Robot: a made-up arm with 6 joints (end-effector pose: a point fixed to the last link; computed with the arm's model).
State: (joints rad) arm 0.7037 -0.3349 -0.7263 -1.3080 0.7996 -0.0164
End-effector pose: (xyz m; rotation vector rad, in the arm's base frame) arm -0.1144 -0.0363 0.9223 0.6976 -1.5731 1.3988
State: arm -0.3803 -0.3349 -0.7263 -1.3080 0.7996 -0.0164
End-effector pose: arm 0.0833 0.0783 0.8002 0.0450 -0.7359 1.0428
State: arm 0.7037 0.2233 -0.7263 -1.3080 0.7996 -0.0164
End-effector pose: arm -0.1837 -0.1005 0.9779 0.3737 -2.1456 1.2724
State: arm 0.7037 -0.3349 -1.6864 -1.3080 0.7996 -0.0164
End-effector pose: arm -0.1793 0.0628 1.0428 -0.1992 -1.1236 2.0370
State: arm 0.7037 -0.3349 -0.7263 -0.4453 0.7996 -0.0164
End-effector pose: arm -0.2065 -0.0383 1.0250 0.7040 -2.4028 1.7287
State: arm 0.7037 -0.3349 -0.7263 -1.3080 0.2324 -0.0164
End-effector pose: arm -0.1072 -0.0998 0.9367 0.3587 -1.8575 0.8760
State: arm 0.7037 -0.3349 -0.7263 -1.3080 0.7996 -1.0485
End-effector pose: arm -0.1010 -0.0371 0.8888 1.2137 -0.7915 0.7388
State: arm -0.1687 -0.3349 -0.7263 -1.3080 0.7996 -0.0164
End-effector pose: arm 0.0452 0.0744 0.8370 0.1636 -0.8992 1.1241
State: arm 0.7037 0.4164 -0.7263 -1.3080 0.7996 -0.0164
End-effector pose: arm -0.2149 -0.1217 0.9849 0.2434 -2.3328 1.2042
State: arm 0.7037 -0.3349 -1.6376 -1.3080 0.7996 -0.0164
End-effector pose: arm -0.1750 0.0555 1.0398 -0.1517 -1.1530 2.0119
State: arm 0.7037 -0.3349 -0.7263 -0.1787 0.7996 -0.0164
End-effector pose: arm -0.2457 -0.0517 1.0393 -0.6175 2.4181 -1.6371
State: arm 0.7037 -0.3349 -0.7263 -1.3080 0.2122 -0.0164
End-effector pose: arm -0.1076 -0.1022 0.9369 0.3464 -1.8653 0.8566
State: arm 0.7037 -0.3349 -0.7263 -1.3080 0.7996 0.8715
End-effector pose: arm -0.1449 -0.0340 0.9295 -0.0127 -2.1544 1.8763
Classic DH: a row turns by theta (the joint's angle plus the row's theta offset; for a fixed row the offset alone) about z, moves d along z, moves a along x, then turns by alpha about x. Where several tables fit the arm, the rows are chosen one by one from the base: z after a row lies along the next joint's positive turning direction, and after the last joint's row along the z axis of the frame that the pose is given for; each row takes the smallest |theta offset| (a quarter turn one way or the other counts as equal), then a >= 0, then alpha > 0; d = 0 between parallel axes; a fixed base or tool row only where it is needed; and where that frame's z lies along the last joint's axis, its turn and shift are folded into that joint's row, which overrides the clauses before.
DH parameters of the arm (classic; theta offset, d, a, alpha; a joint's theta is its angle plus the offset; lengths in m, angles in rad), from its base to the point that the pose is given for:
base (fixed): 0.9615 0.6616 -0.1209 0.902
joint 1: -1.1624 0.0243 -0.178 1.1051
joint 2: -0.7669 -0.3197 -0.0062 -1.5708
joint 3: 0 -0.0029 0.0345 1.5708
joint 4: 0 0.173 -0.0468 1.5708
joint 5: -1.4366 -0.0441 -0.0658 -1.6888
joint 6: 0.8539 0.0208 -0.0332 0.1785
tool (fixed): -2.4168 -0.0861 0 0

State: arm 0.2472 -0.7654 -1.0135 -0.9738 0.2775 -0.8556
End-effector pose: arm 0.0233 0.0722 0.8964 0.6908 -0.8880 0.6608
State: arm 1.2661 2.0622 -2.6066 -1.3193 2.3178 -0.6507
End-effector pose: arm -0.4778 -0.1719 0.7355 0.3927 -1.2118 0.0583
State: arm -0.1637 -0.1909 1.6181 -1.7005 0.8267 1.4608
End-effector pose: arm -0.0517 0.2651 0.5990 -0.0065 -2.1366 -0.2868
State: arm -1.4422 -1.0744 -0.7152 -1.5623 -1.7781 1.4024
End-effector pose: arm 0.1443 0.0244 0.6640 1.8658 -2.1095 -1.1638
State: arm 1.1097 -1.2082 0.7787 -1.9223 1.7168 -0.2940
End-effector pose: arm -0.4309 0.0073 0.6776 2.7848 0.3706 0.1658
